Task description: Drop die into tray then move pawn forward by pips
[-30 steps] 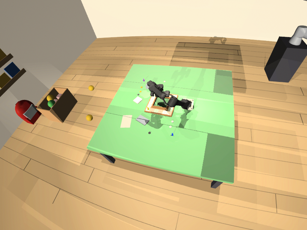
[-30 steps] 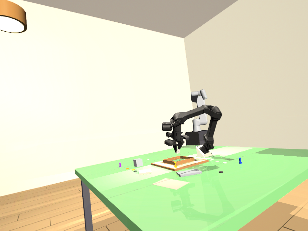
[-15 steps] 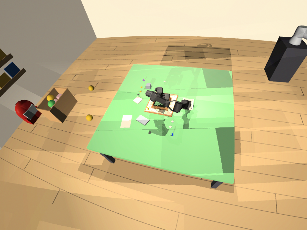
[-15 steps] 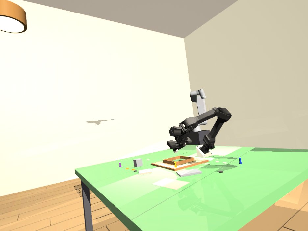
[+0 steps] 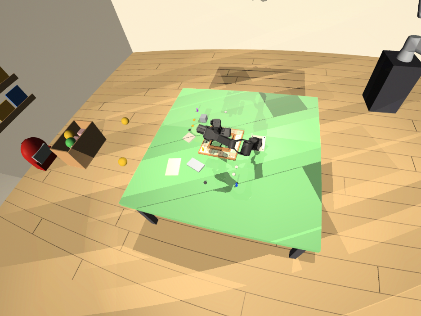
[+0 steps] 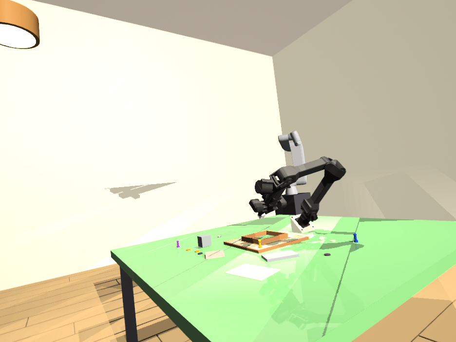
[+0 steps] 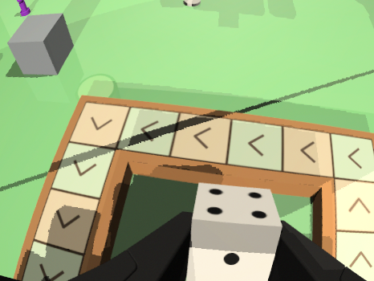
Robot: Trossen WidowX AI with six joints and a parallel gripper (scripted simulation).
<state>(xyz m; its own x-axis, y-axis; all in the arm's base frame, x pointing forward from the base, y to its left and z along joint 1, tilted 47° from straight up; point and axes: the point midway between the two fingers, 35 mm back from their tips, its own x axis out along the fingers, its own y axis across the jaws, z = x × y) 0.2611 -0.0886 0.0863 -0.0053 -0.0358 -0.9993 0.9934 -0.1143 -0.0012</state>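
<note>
My gripper tip is right at the white die. Also, from my gripper tip: small white block: 270 mm ahead, 120 mm below, 20 mm to the right; dice tray: 120 mm below; yellow pawn: 120 mm ahead, 100 mm to the left, 100 mm below.
</note>
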